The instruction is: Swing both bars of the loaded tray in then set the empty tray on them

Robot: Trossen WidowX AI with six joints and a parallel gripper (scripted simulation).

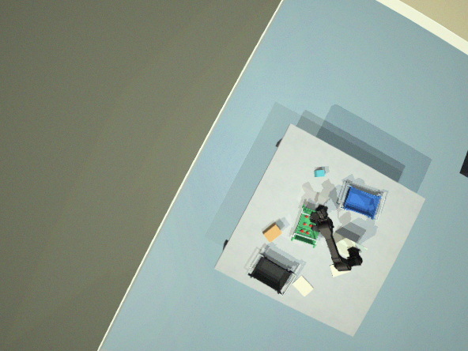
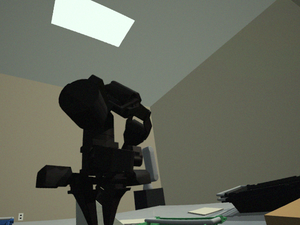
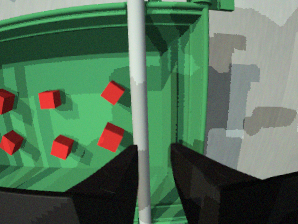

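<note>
My gripper tip is now 320 mm past the blue tray, 250 mm to the left of it and 30 mm above it. Also, from my gripper tip: orange block (250 mm to the left, 220 mm ahead, 50 mm below); cyan block (320 mm to the right, 70 mm ahead, 60 mm below).
</note>
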